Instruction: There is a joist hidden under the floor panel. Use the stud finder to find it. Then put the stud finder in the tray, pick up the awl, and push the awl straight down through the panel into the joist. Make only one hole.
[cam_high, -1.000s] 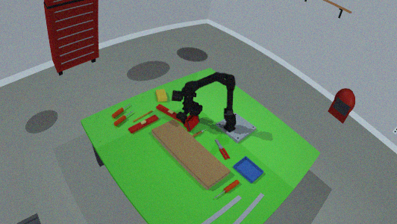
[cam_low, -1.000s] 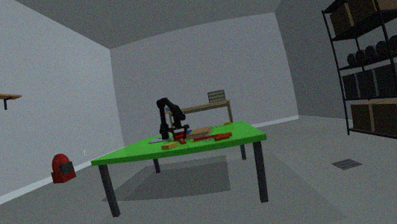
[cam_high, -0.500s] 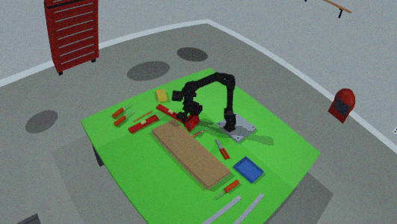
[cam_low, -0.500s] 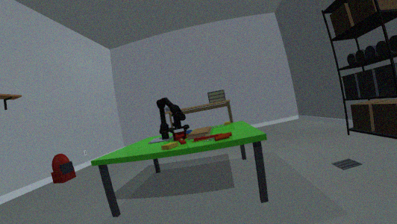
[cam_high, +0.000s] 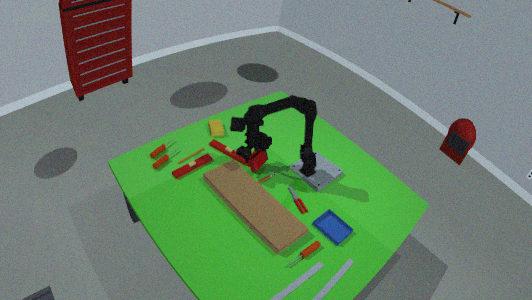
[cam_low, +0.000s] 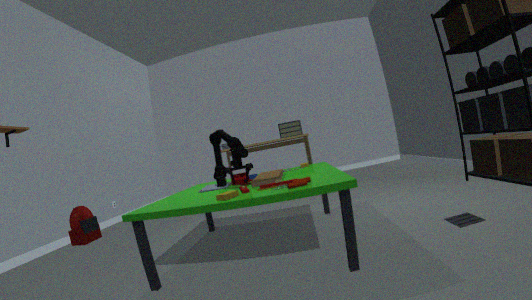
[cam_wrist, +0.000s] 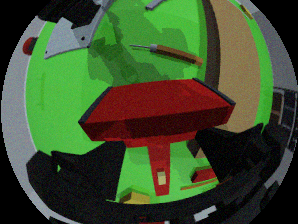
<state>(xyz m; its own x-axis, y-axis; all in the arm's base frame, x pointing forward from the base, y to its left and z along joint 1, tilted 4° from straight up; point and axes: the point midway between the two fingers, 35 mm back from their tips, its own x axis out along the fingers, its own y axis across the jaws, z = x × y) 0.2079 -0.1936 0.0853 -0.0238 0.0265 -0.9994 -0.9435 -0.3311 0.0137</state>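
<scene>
Now: the awl 2 cm behind my gripper tip, 11 cm to the left of it and 4 cm below it. Also, from my gripper tip: stud finder 1 cm ahead, 1 cm to the left; blue tray 6 cm behind, 53 cm to the left, 4 cm below.
</scene>
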